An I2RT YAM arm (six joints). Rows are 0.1 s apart.
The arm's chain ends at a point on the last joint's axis. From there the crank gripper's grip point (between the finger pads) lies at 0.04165 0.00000 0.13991 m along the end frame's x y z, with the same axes.
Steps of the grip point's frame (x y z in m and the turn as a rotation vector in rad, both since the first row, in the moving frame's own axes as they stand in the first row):
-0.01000 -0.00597 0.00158 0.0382 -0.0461 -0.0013
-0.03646 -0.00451 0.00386 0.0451 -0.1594 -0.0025
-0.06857 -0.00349 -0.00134 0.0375 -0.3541 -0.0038
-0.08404 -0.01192 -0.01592 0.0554 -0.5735 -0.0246
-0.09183 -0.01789 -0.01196 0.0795 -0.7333 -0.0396
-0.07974 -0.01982 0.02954 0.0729 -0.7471 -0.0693
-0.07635 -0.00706 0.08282 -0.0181 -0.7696 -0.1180
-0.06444 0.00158 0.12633 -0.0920 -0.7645 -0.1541
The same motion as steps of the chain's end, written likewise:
-0.00351 -0.00054 -0.00009 0.0382 -0.0461 -0.0013
-0.01372 0.00200 -0.00083 0.0451 -0.1594 -0.0025
-0.01747 0.00198 -0.00700 0.0375 -0.3541 -0.0038
-0.00141 -0.00394 -0.01589 0.0554 -0.5735 -0.0246
0.01263 -0.00703 -0.00338 0.0795 -0.7333 -0.0396
0.02668 -0.01031 0.03897 0.0729 -0.7471 -0.0693
0.03262 -0.01123 0.09327 -0.0181 -0.7696 -0.1180
0.04295 -0.01345 0.13677 -0.0920 -0.7645 -0.1541

